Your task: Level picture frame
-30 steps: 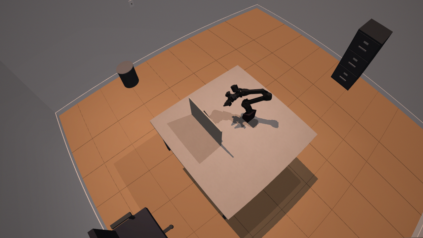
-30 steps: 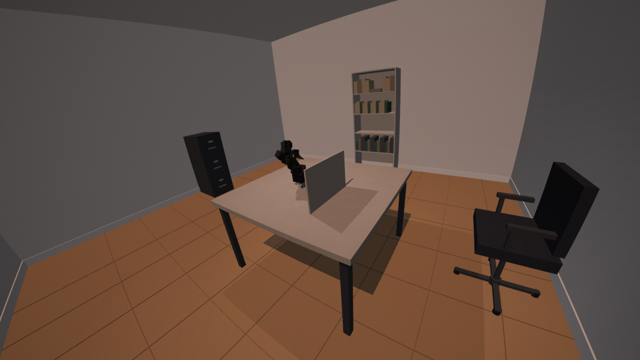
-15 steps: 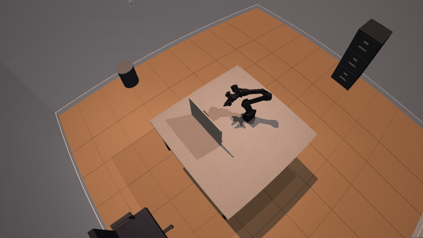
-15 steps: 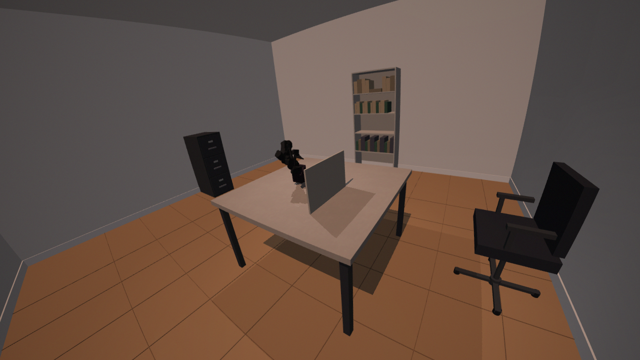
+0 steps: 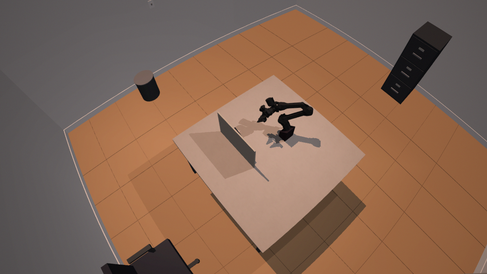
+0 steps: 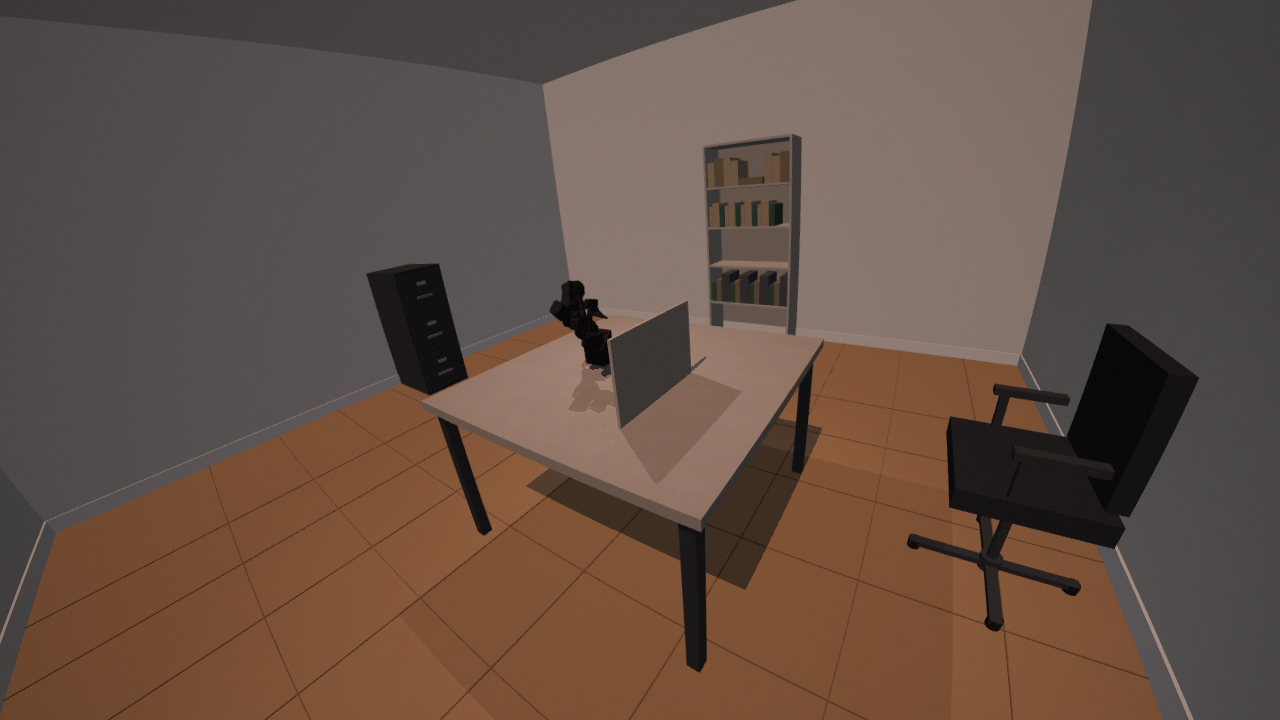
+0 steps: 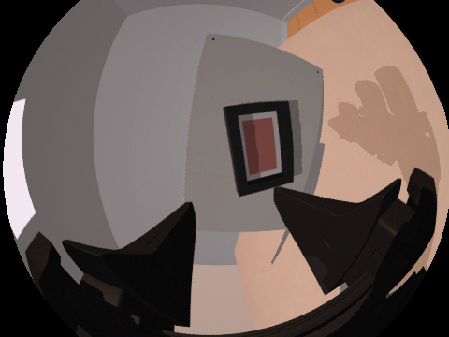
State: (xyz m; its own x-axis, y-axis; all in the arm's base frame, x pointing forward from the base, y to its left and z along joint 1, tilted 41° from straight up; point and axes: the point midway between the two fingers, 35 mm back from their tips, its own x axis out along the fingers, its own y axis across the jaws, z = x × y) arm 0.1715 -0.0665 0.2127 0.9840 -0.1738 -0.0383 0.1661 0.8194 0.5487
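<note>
My gripper tip is 200 mm short of the picture frame, 90 mm above it and 40 mm to the left of it. From my gripper tip the other things lie so: grey wall panel: 210 mm ahead, 90 mm below, 40 mm to the right.
</note>
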